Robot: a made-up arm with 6 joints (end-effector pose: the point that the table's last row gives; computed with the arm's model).
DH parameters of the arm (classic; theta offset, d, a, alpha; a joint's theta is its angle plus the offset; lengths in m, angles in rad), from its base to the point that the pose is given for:
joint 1: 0 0.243 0 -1.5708
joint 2: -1.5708 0 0.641 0
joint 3: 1.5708 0.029 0 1.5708
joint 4: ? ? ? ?
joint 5: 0 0 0 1.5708
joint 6: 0 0.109 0 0
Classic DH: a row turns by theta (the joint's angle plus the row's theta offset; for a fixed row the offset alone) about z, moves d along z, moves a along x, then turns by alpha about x.
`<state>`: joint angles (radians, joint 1 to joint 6).
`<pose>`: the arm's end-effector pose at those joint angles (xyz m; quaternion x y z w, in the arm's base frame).
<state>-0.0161 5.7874 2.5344 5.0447 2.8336 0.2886</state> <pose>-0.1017 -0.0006 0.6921 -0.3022 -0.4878 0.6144 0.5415</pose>
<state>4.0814 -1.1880 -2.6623 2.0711 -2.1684 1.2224</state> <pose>0.2239 0.3913 0.2450 -0.0237 -0.6441 -0.7439 0.1764</pose>
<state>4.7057 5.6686 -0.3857 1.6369 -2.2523 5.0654</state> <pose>-0.0515 0.5928 0.9163 0.2988 -0.7478 0.1393 0.5763</pose>
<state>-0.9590 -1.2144 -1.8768 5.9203 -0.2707 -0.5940</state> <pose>-0.3100 0.5103 0.0238 0.0023 0.9937 -0.0552 0.0973</pose>
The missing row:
joint 4: 0 0.337 0 -1.5708
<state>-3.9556 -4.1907 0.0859 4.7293 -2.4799 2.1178</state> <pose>-0.5933 0.4885 -0.2188 0.4950 0.1598 -0.2679 0.8110</pose>
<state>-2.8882 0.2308 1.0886 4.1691 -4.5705 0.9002</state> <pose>-0.4459 -0.0500 1.0010 -0.4112 0.3173 0.4883 0.7013</pose>
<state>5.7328 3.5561 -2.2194 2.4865 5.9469 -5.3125</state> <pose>0.1540 -0.0862 -0.2694 0.6155 -0.3727 0.6794 0.1437</pose>
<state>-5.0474 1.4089 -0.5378 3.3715 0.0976 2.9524</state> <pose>0.2928 0.9218 0.6411 -0.2045 0.3185 0.5477 0.7462</pose>
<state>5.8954 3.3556 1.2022 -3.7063 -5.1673 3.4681</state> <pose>-0.4355 0.2658 -0.5244 -0.2537 -0.9189 -0.2701 0.1355</pose>
